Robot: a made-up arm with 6 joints. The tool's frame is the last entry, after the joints.
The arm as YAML. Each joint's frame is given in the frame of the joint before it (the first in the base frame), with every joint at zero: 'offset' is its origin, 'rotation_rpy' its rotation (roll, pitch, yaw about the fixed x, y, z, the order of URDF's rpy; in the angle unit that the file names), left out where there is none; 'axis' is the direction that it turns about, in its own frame. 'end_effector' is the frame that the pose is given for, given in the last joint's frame.
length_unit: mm
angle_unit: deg
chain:
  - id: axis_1
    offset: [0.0, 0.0, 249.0]
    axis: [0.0, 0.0, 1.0]
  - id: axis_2
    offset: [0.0, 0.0, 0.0]
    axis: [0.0, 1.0, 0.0]
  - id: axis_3
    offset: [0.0, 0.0, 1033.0]
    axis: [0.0, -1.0, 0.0]
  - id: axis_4
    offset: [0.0, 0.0, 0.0]
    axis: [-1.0, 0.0, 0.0]
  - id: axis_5
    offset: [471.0, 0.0, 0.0]
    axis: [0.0, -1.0, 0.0]
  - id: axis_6
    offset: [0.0, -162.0, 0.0]
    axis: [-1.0, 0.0, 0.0]
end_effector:
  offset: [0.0, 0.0, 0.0]
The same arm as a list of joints. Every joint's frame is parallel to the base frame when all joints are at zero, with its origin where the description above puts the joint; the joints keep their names.
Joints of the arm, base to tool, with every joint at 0 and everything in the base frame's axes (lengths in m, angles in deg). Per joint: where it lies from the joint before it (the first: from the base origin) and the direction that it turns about. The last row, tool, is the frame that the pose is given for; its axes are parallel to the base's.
axis_1: offset 0.0000 0.0000 0.2490 axis 0 0 1
axis_2: offset 0.0000 0.0000 0.0000 axis 0 1 0
axis_3: offset 0.0000 0.0000 1.0330 axis 0 -1 0
axis_4: offset 0.0000 0.0000 0.0000 axis -1 0 0
axis_5: offset 0.4710 0.0000 0.0000 axis 0 -1 0
axis_6: offset 0.0000 -0.1620 0.0000 axis -1 0 0
tool: offset 0.0000 0.0000 0.0000

